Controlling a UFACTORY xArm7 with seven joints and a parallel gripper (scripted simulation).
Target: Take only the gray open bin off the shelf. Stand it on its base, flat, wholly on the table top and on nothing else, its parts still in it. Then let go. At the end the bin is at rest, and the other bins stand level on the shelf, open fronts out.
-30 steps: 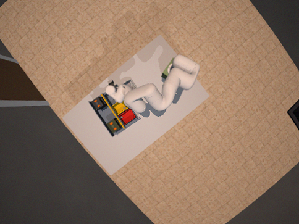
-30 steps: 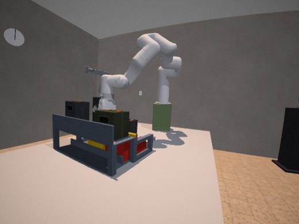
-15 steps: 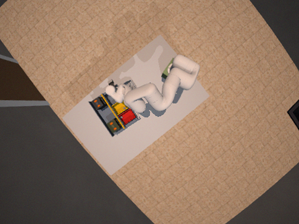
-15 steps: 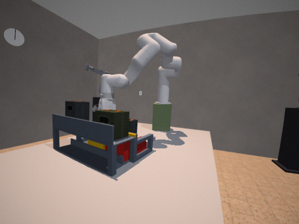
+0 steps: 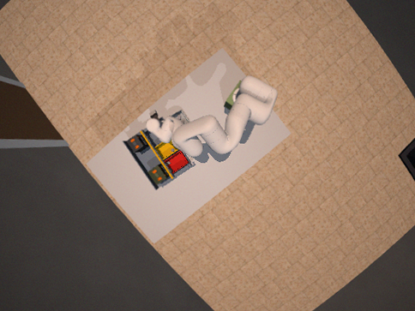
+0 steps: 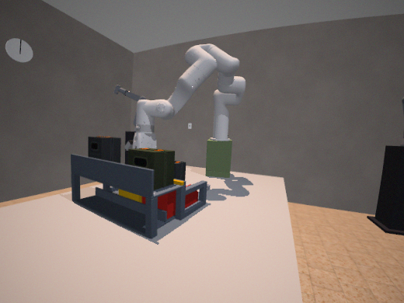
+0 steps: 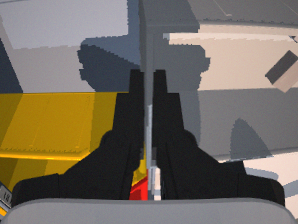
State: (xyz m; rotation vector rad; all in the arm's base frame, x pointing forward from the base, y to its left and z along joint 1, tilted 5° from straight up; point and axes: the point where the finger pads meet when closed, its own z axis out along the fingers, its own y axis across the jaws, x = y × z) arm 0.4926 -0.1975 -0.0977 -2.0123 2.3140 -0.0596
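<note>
Now: the gray open bin 80 mm behind my hand, 10 mm to the left of it and 40 mm below it. The rest, counted from my hand: red bin 120 mm ahead, 210 mm to the left, 50 mm below; yellow bin 100 mm ahead, 100 mm to the left, 50 mm below.
</note>
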